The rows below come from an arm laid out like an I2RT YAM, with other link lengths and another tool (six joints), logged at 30 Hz.
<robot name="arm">
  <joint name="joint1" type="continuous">
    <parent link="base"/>
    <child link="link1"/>
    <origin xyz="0 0 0.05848" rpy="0 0 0"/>
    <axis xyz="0 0 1"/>
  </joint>
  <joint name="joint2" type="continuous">
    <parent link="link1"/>
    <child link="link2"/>
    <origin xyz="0.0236 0.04 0.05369" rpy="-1.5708 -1.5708 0"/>
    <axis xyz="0 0 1"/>
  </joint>
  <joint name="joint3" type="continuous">
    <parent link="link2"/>
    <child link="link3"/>
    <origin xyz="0 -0.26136 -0.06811" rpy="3.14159 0 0"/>
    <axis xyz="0 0 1"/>
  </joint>
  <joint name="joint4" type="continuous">
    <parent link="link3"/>
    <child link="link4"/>
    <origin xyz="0.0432 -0.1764 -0.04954" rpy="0 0 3.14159"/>
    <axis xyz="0 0 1"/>
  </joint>
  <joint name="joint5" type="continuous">
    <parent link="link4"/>
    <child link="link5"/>
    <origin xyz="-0.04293 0.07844 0.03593" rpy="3.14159 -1.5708 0"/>
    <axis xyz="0 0 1"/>
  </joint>
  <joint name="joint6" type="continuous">
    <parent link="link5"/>
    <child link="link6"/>
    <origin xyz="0 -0.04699 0.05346" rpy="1.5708 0 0"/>
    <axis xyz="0 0 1"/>
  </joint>
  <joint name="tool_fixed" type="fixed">
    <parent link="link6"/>
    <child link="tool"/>
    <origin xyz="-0.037 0.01 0.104" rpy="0 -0.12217 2.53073"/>
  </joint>
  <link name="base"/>
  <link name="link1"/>
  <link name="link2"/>
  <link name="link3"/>
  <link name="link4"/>
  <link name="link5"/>
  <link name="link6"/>
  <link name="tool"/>
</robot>
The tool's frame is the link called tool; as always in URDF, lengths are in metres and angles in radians. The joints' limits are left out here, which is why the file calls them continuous.
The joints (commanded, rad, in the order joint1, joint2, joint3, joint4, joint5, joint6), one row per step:
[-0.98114, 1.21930, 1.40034, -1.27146, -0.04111, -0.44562]
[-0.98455, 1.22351, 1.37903, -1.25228, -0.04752, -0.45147]
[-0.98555, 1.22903, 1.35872, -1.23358, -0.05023, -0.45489]
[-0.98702, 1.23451, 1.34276, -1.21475, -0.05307, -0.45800]
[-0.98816, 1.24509, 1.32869, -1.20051, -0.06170, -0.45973]
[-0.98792, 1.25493, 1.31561, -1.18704, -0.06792, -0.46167]
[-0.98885, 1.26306, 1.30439, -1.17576, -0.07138, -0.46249]
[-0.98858, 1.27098, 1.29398, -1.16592, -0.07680, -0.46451]
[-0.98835, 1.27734, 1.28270, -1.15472, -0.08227, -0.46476]
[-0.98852, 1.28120, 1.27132, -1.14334, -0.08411, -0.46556]
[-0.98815, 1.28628, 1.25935, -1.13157, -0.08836, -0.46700]
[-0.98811, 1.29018, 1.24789, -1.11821, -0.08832, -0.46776]
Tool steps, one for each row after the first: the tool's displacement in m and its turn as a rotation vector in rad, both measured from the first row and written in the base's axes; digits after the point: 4 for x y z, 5 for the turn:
[0.0009, -0.0010, -0.0042, 0.00673, 0.00087, 0.00473]
[0.0018, -0.0021, -0.0086, 0.01302, 0.00399, 0.00799]
[0.0030, -0.0037, -0.0119, 0.01569, 0.00440, 0.01057]
[0.0048, -0.0045, -0.0156, 0.02812, 0.00422, 0.01483]
[0.0064, -0.0053, -0.0192, 0.03853, 0.00537, 0.01953]
[0.0073, -0.0061, -0.0223, 0.04677, 0.00740, 0.02079]
[0.0084, -0.0064, -0.0253, 0.05597, 0.00858, 0.02517]
[0.0096, -0.0066, -0.0281, 0.06400, 0.00801, 0.02793]
[0.0102, -0.0071, -0.0307, 0.06792, 0.00895, 0.02922]
[0.0111, -0.0073, -0.0335, 0.07403, 0.00905, 0.03264]
[0.0117, -0.0082, -0.0361, 0.07548, 0.01040, 0.03332]

